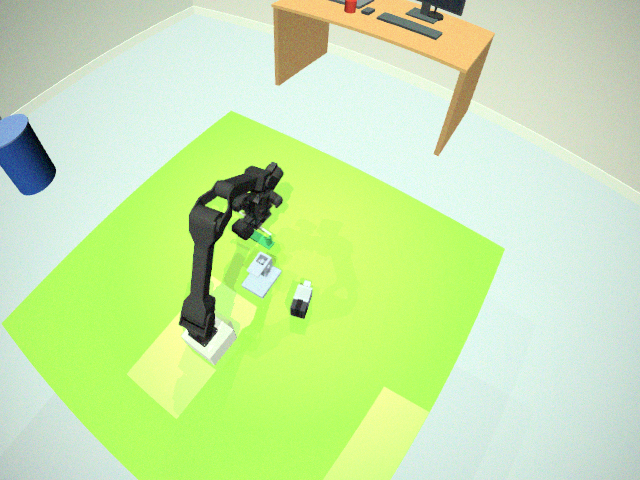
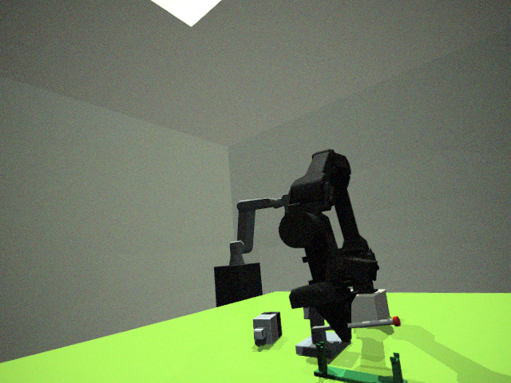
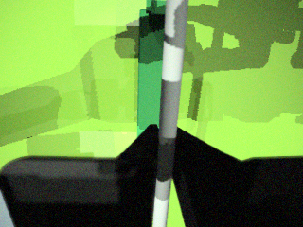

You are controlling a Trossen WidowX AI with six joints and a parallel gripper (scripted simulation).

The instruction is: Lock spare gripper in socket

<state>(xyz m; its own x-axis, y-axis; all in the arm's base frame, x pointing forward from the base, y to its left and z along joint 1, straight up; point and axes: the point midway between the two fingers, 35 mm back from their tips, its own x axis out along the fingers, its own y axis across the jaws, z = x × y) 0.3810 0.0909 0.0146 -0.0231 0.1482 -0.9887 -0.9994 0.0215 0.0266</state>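
Now: gripper tip 1 cm to the right of the green rack and 3 cm above it. Round my gripper tip: spare gripper: 11 cm behind, 25 cm to the right, 3 cm below; mount: 11 cm behind, 10 cm to the right, 1 cm below.
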